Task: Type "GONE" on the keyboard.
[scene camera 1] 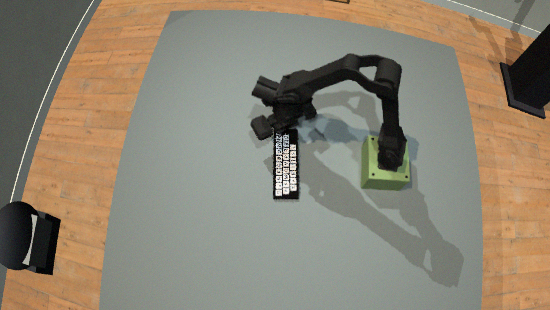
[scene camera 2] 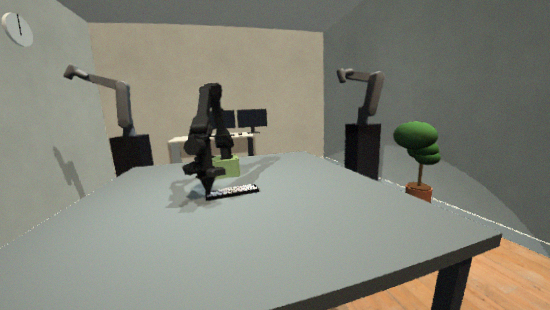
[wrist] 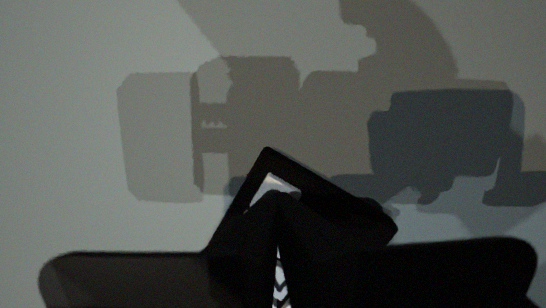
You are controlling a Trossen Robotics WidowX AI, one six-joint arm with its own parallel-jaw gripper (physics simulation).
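Seen in the pictures: gripper, fingertip midpoint: (scene camera 1: 278, 130) (scene camera 2: 208, 192) (wrist: 275, 203); arm's base, origin of the base link: (scene camera 1: 388, 160) (scene camera 2: 226, 157).
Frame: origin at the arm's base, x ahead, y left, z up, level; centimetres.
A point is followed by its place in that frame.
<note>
A black keyboard (scene camera 1: 294, 195) @(z -8.3, x 25.4, y 12.8 cm) (scene camera 2: 233, 193) @(z -8.3, x 33.0, y 4.1 cm) (wrist: 281, 165) @(z -8.3, x 34.1, y -6.6 cm) with white letter keys lies flat on the table, its long side running away from under the arm in scene camera 1. My gripper (scene camera 2: 208, 193) @(z -6.9, x 33.5, y -5.6 cm) (wrist: 275, 203) @(z -6.9, x 33.5, y -5.6 cm) is shut and empty, pointing down at the keyboard's end nearest the arm's wrist. In the wrist view the fingertips cover most of the white corner key (wrist: 269, 183) @(z -7.8, x 34.0, y -5.8 cm), the O, whose letter is hidden. The tips are on or very close to that key; contact cannot be told. The arm hides the fingertips in scene camera 1. Other keys show in the narrow gap between the fingers.
The arm stands on a green block (scene camera 1: 385, 182) @(z -2.3, x -0.4, y 6.1 cm) (scene camera 2: 231, 168) @(z -4.8, x 6.0, y 2.5 cm) on the grey table (scene camera 1: 200, 225) @(z -9.5, x 50.2, y 27.4 cm) (scene camera 2: 280, 240) @(z -9.5, x 65.9, y 17.0 cm). Its shadows fall over the table and part of the keyboard. Two other arms on dark pedestals (scene camera 2: 131, 152) (scene camera 2: 362, 150) and a potted plant (scene camera 2: 416, 135) stand beyond the table.
</note>
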